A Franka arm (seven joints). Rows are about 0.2 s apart.
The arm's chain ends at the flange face. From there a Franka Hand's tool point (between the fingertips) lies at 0.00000 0.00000 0.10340 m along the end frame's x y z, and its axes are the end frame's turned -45 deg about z.
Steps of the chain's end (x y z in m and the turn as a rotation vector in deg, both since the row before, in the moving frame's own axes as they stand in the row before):
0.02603 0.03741 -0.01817 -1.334 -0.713 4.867
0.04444 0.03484 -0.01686 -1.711 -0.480 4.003
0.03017 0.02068 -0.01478 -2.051 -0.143 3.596
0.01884 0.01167 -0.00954 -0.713 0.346 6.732
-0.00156 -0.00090 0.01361 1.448 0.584 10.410
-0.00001 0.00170 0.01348 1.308 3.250 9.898
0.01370 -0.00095 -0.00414 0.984 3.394 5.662
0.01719 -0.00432 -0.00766 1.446 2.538 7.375
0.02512 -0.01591 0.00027 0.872 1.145 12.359
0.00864 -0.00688 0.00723 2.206 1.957 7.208
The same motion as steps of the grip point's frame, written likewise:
-0.01069 0.04554 -0.01821 -0.439 -1.447 4.867
0.00394 0.05753 -0.01691 -0.870 -1.549 4.003
0.00384 0.03830 -0.01485 -1.349 -1.551 3.596
0.00452 0.02289 -0.00955 -0.749 -0.260 6.732
0.00221 -0.00260 0.01357 0.611 1.437 10.410
0.00436 0.00416 0.01329 -1.373 3.223 9.898
0.01578 0.01236 -0.00434 -1.704 3.096 5.662
0.02019 0.01082 -0.00779 -0.772 2.817 7.375
0.03153 0.00713 0.00024 -0.193 1.426 12.359
0.01629 0.00126 0.00709 0.176 2.944 7.208

